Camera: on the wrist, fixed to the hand. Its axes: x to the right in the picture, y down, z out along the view.
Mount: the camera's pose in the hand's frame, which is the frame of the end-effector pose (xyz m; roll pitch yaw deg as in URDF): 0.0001 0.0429 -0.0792 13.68 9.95 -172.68
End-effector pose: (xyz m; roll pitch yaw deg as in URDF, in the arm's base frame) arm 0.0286 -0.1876 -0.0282 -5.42 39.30 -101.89
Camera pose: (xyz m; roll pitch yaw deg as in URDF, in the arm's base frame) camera 0.0739 -0.1436 -0.0924 13.14 -29.66 87.46
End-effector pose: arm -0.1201 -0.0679 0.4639 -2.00 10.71 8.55
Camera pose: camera -0.1408 -0.0304 0.3846 14.27 -0.93 -163.90
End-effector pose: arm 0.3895 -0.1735 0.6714 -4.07 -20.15 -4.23
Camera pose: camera 0.4205 -0.1385 0.5944 20.93 29.34 -175.16
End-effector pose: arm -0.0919 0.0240 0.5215 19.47 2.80 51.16
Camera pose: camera -0.1458 0.0637 0.4612 -6.24 9.02 -125.31
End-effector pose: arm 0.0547 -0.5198 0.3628 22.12 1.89 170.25
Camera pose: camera 0.0447 -0.5887 0.3056 -8.86 10.08 -6.77
